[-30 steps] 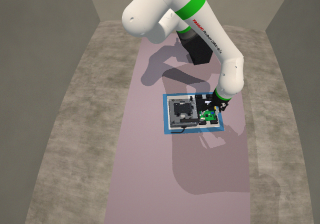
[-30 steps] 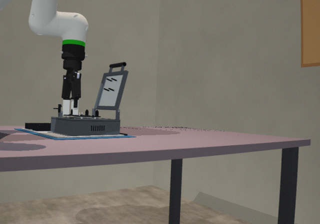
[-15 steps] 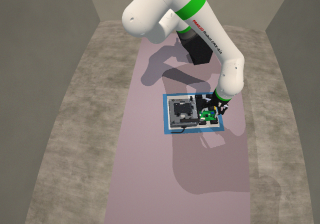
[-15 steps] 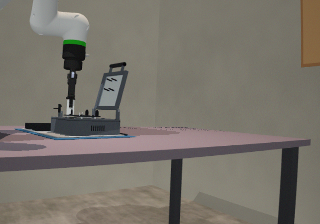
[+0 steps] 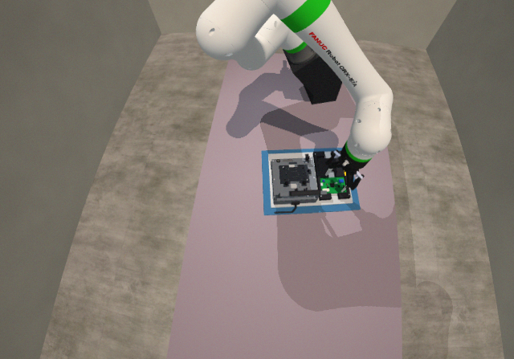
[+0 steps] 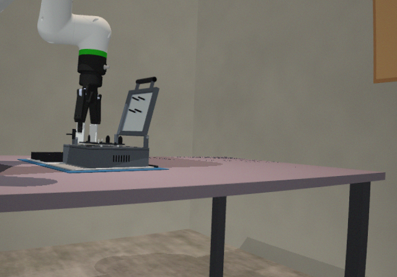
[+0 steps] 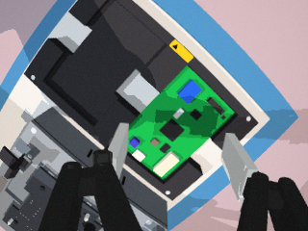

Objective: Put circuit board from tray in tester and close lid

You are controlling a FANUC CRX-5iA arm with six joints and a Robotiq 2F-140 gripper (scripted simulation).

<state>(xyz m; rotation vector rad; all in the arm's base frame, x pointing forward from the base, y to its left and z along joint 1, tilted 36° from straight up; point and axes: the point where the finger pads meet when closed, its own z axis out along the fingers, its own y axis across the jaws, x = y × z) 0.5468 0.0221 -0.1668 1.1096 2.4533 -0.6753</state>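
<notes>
Now: the green circuit board 7 cm below my hand. From my hand the other things lie so: tester lid (17 cm to the right, 10 cm above, 9 cm ahead); then latch hook (11 cm to the right, 10 cm behind); then tester (13 cm to the right, 3 cm above).
</notes>
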